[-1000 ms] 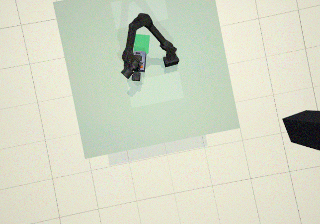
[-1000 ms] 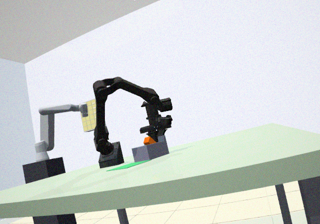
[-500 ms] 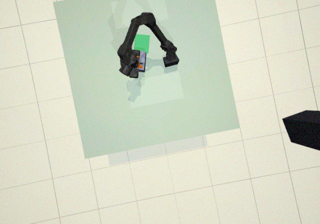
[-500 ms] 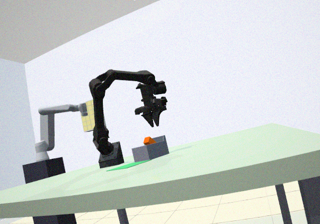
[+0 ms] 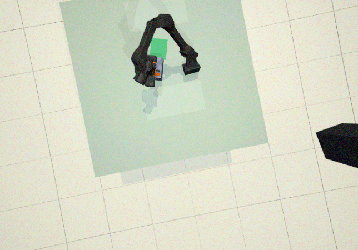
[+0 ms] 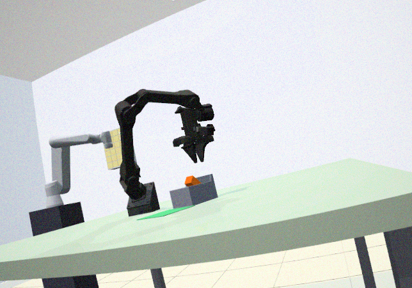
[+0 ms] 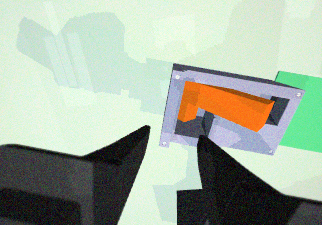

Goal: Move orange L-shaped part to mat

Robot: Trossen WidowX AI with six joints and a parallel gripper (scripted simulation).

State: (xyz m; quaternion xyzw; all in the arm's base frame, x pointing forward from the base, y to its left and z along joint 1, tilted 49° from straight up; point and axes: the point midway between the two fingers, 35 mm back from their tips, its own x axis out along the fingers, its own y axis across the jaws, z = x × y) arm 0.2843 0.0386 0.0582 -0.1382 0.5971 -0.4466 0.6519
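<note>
Right now my gripper tip is 100 mm above the orange L-shaped part, 40 mm to the left of it and 20 mm past it. Also, from my gripper tip: green mat: 200 mm to the right, 160 mm below, 100 mm behind.
</note>
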